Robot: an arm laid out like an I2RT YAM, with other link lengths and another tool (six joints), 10 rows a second.
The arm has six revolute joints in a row. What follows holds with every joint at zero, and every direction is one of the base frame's. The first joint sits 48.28 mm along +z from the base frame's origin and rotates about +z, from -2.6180 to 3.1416 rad. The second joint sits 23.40 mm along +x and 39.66 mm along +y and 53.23 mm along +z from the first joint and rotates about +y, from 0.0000 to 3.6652 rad. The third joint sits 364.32 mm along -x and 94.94 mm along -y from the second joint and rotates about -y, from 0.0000 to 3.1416 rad. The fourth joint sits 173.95 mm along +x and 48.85 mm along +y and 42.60 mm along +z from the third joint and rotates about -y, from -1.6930 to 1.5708 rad. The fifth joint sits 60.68 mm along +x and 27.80 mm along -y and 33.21 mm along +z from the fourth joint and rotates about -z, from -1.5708 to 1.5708 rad. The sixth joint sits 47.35 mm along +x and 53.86 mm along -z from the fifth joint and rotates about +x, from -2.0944 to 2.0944 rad. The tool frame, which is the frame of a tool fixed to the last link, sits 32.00 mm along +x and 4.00 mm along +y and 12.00 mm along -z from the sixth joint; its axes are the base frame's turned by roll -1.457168, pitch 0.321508 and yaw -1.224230 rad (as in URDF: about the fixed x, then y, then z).
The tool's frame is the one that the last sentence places.
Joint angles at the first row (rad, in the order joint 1, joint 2, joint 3, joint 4, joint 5, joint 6):
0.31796 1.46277 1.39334 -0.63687 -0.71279 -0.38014
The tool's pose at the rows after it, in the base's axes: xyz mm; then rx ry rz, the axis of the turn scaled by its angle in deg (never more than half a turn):
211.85 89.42 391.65 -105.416 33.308 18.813
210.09 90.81 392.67 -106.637 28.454 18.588
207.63 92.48 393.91 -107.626 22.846 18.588
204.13 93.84 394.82 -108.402 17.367 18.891
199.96 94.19 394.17 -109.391 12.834 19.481
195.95 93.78 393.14 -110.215 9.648 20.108
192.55 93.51 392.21 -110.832 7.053 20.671
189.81 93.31 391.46 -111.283 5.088 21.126
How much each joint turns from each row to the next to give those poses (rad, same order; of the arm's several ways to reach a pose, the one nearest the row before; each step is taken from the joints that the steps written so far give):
0.00346 -0.00497 -0.00003 -0.00035 -0.02248 -0.05719
0.00186 -0.00076 0.00006 -0.00085 -0.03437 -0.06414
0.00193 -0.00075 -0.00004 -0.00298 -0.04423 -0.07169
0.00192 -0.00116 0.00001 -0.01184 -0.04615 -0.07361
0.00114 0.00000 0.00002 -0.02939 -0.03701 -0.07706
0.00001 -0.00037 0.00000 -0.03318 -0.02556 -0.06370
0.00076 0.00000 -0.00001 -0.02935 -0.01983 -0.05340
0.00110 0.00000 0.00000 -0.02409 -0.01414 -0.04165

